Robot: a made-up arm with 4 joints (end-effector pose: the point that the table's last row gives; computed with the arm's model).
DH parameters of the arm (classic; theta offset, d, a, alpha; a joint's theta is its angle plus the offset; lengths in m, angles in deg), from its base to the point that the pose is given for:
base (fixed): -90 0.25 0.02 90
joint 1: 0 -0.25 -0.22 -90
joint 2: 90 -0.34 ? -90
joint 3: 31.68 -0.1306 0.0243 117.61
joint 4: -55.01 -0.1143 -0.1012 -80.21
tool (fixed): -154.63 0.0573 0 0
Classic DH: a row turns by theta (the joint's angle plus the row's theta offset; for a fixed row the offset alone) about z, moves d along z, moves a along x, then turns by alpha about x.
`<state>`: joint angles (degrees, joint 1 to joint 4).
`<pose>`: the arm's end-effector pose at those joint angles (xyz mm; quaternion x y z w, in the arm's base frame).
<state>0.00 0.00 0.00 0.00</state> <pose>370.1 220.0 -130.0 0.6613 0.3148 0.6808 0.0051</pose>
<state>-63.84 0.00 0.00 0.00</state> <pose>370.1 426.9 297.9 -0.5640 0.0928 -0.7443 0.3454</pose>
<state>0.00 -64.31 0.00 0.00</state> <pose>320.1 100.5 -130.0 0.7274 -0.0855 0.5737 0.3666</pose>
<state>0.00 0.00 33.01 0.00</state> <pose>349.9 220.0 -118.1 -0.8275 -0.3033 -0.4649 0.0846</pose>
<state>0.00 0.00 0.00 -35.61</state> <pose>425.5 207.0 -172.2 0.7980 0.2448 0.5085 0.2113</pose>
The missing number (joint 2, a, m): 0.13
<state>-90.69 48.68 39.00 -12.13</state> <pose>304.5 364.1 566.8 -0.3581 -0.2285 -0.6745 0.6038</pose>
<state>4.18 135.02 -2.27 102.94</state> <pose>330.3 253.1 -164.8 0.2998 -0.0944 0.1838 0.9314</pose>
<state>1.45 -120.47 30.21 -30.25</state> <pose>196.2 75.4 -176.9 0.6966 -0.6297 0.0711 0.3364</pose>
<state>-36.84 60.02 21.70 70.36</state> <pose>306.6 332.2 118.0 0.0693 -0.2705 -0.5514 0.7861</pose>
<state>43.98 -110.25 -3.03 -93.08</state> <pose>105.0 -321.7 -134.6 0.3515 -0.7265 -0.0470 0.5886</pose>
